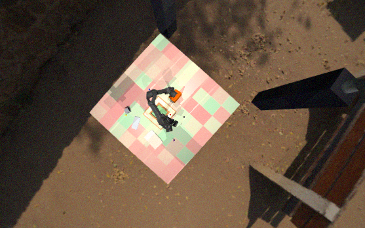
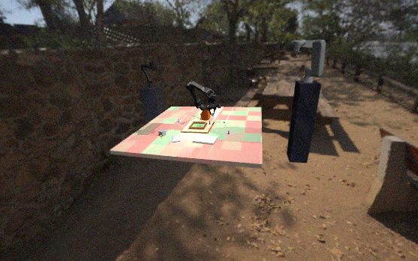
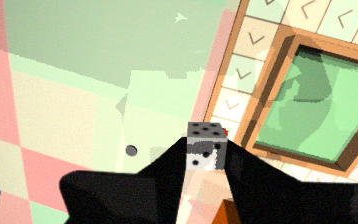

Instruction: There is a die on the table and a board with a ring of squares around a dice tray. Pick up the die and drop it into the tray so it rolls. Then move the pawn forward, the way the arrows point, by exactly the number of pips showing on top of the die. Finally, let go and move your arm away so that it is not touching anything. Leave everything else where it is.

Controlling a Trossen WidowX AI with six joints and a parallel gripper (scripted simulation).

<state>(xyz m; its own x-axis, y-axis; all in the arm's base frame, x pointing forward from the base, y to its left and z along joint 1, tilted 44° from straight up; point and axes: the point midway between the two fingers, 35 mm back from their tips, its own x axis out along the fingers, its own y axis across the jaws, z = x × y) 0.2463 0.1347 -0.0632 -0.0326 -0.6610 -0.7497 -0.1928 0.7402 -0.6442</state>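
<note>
The red piece is 40 mm behind my gripper tip, 40 mm to the right of it and 100 mm below it. The rest, counted from my gripper tip: green dice tray 20 mm ahead, 160 mm to the right, 120 mm below; grey die right at my gripper tip; purple piece 170 mm ahead, 180 mm to the left, 110 mm below.
</note>
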